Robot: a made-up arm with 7 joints. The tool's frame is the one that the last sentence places. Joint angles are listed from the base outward.
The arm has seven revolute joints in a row. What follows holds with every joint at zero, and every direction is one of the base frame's. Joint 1 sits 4.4 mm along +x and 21.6 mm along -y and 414.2 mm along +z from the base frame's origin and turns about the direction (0, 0.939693, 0.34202), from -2.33 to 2.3 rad. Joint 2 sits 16.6 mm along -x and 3.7 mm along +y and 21.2 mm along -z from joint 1 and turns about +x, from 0.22 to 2.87 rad. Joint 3 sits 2 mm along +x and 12.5 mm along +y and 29.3 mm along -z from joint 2 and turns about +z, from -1.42 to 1.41 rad. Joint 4 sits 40.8 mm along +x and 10.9 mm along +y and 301.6 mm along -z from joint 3 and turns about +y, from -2.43 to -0.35 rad. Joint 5 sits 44 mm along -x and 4.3 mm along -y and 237 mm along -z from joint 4 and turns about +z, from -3.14 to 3.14 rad. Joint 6 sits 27.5 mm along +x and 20.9 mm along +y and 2 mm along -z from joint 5 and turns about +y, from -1.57 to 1.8 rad. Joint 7 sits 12.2 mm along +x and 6.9 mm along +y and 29.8 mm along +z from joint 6 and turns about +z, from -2.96 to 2.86 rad. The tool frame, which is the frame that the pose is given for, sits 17.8 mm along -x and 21.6 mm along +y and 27 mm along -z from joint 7; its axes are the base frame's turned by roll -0.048, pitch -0.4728 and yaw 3.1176 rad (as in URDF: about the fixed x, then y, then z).
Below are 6 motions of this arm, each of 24 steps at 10 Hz.
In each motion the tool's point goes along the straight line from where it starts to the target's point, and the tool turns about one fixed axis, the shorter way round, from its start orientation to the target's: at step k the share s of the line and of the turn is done. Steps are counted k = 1, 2, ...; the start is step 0. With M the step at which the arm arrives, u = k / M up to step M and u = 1 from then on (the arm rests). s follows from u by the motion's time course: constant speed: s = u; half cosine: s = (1 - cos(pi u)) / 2; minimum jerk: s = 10 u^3 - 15 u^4 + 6 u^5.
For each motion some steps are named. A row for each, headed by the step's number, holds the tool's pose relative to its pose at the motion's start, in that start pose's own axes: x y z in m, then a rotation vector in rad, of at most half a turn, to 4 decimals.
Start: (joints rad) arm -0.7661 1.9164 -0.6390 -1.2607 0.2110 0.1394 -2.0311
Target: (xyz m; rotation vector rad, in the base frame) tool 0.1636 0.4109 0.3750 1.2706 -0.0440 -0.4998
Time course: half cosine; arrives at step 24
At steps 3, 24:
3: -0.0066 -0.0006 0.0082 -0.0154 0.0568 -0.0413
24: -0.1736 -0.0148 0.2142 -0.4054 1.4912 -1.0851

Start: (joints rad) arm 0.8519 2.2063 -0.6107 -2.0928 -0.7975 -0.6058 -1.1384
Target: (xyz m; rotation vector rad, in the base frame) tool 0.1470 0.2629 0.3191 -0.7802 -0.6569 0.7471
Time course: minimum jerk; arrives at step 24
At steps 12, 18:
12: 0.0295 0.0273 0.0091 -0.0107 -0.5040 0.4614
18: 0.0529 0.0489 0.0163 -0.0191 -0.9037 0.8273

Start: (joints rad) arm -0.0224 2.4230 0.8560 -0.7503 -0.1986 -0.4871 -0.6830
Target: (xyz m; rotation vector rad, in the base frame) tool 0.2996 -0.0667 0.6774 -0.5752 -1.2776 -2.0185
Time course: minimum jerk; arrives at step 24
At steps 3, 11, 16, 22, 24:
3: -0.0053 -0.0029 0.0015 -0.0254 0.0123 0.0024
11: -0.1405 -0.0768 0.0399 -0.6693 0.3226 0.0644
16: -0.2629 -0.1437 0.0746 -1.2525 0.6036 0.1205
22: -0.3311 -0.1809 0.0939 -1.5772 0.7601 0.1517
24: -0.3328 -0.1818 0.0944 -1.5852 0.7640 0.1525

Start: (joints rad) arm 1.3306 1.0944 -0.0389 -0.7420 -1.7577 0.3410 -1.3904
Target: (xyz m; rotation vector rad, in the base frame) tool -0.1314 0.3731 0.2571 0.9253 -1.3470 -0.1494
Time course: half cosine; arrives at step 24
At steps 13, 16, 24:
13: 0.0796 0.1111 -0.0230 0.4847 -0.5010 0.5999
16: 0.1057 0.1474 -0.0305 0.6431 -0.6647 0.7959
24: 0.1409 0.1965 -0.0406 0.8575 -0.8863 1.0612

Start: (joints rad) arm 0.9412 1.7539 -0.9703 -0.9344 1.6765 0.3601 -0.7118
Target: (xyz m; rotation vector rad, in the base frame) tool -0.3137 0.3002 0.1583 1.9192 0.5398 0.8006
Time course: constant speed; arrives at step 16
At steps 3, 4, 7, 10, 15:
3: -0.0215 0.0712 -0.0068 0.0216 -0.0783 -0.2851
4: -0.0287 0.0949 -0.0091 0.0288 -0.1043 -0.3802
7: -0.0502 0.1661 -0.0160 0.0505 -0.1826 -0.6653
10: -0.0717 0.2373 -0.0228 0.0721 -0.2608 -0.9504
15: -0.1075 0.3559 -0.0342 0.1081 -0.3913 -1.4256

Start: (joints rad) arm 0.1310 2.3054 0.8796 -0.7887 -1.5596 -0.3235 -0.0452
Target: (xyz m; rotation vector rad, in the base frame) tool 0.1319 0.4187 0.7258 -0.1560 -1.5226 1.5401
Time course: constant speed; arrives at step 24
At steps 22, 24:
22: -0.0937 0.1363 0.0971 0.9861 0.9374 0.8381
24: -0.1022 0.1487 0.1060 1.0758 1.0226 0.9143

